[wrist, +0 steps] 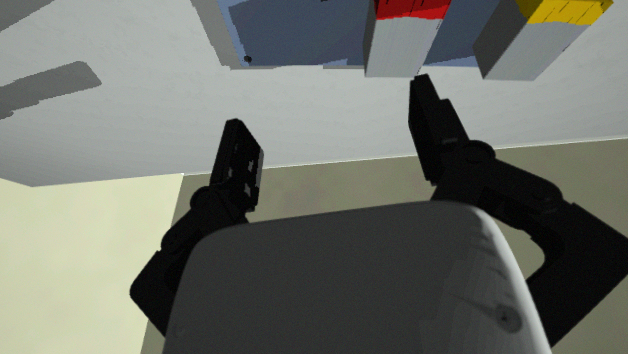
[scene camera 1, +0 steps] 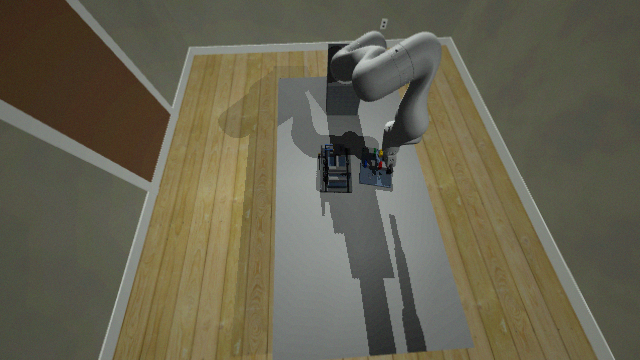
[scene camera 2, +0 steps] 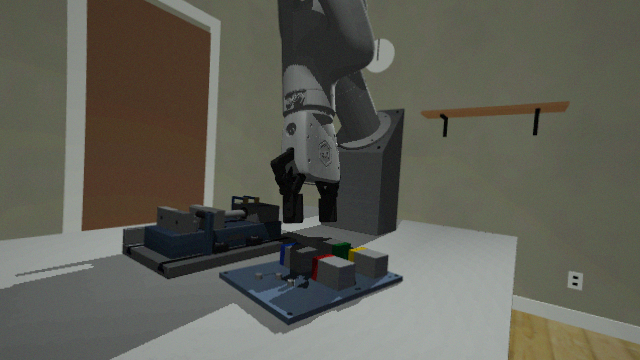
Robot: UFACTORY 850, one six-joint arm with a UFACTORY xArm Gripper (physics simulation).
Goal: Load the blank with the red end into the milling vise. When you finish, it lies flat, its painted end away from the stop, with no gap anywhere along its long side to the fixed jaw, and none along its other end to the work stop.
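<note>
The blank with the red end [scene camera 1: 380, 165] [scene camera 2: 337, 273] [wrist: 406, 47] lies on the blue plate [scene camera 1: 375, 181] [scene camera 2: 287, 307] [wrist: 300, 35]; in scene camera 2 its red end faces left. My gripper [scene camera 2: 310, 220] [wrist: 325, 118] is open and empty, above the plate and the blanks in scene camera 2. In the wrist view the blank lies beyond the right fingertip. The milling vise [scene camera 1: 338, 172] [scene camera 2: 175, 243] stands beside the plate. Its two grey jaws stand apart, and no blank shows between them. A blue upright post [scene camera 2: 208, 232] stands at the vise's near side; I cannot tell whether it is the work stop.
A yellow-ended blank [scene camera 2: 371, 263] [wrist: 539, 47], a green-ended blank [scene camera 2: 341, 249] and a blue-ended blank [scene camera 2: 303, 260] are close around the red-ended one. Small pegs [scene camera 2: 278, 276] stick up from the plate. The robot's pedestal [scene camera 2: 367, 190] stands behind.
</note>
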